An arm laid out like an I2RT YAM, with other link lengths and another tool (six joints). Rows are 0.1 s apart.
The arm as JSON. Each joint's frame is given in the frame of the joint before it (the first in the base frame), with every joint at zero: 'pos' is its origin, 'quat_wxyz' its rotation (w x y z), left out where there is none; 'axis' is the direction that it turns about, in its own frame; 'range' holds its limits. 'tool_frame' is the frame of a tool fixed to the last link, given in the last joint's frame.
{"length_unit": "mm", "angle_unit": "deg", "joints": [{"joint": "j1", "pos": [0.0, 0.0, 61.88], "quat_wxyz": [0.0, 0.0, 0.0, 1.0], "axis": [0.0, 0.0, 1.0], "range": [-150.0, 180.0]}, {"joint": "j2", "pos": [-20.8, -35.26, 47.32], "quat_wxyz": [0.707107, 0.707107, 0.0, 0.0], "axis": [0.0, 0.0, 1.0], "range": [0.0, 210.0]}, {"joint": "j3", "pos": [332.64, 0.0, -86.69], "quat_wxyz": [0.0, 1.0, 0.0, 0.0], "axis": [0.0, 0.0, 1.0], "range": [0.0, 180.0]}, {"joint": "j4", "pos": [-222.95, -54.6, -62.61], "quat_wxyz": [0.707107, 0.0, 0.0, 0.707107], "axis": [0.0, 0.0, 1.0], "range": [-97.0, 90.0]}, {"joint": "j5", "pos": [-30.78, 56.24, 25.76], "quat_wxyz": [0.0, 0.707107, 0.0, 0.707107], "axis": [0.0, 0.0, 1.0], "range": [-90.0, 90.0]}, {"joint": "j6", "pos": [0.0, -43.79, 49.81], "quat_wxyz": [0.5, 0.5, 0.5, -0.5], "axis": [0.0, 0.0, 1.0], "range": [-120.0, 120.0]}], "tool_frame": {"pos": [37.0, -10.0, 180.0], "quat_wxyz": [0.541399, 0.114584, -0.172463, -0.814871]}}
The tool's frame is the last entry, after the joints.
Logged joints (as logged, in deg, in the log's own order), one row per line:
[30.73 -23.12 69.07 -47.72 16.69 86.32]
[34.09 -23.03 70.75 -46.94 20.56 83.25]
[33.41 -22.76 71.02 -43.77 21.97 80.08]
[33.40 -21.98 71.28 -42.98 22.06 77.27]
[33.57 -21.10 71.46 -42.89 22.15 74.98]
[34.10 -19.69 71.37 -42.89 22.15 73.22]
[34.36 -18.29 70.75 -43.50 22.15 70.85]
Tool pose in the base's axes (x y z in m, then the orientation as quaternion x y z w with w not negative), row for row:
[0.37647 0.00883 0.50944 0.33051 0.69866 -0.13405 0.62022]
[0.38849 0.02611 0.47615 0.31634 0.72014 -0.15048 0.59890]
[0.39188 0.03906 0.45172 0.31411 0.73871 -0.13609 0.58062]
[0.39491 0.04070 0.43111 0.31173 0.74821 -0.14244 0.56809]
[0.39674 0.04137 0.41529 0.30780 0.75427 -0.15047 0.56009]
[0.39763 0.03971 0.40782 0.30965 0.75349 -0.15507 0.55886]
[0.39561 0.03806 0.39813 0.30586 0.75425 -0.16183 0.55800]
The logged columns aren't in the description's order. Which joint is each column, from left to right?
Columns, left to right: j5, j4, j2, j6, j1, j3.
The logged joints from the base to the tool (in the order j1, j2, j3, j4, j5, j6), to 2 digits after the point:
[16.69 69.07 86.32 -23.12 30.73 -47.72]
[20.56 70.75 83.25 -23.03 34.09 -46.94]
[21.97 71.02 80.08 -22.76 33.41 -43.77]
[22.06 71.28 77.27 -21.98 33.40 -42.98]
[22.15 71.46 74.98 -21.10 33.57 -42.89]
[22.15 71.37 73.22 -19.69 34.10 -42.89]
[22.15 70.75 70.85 -18.29 34.36 -43.50]

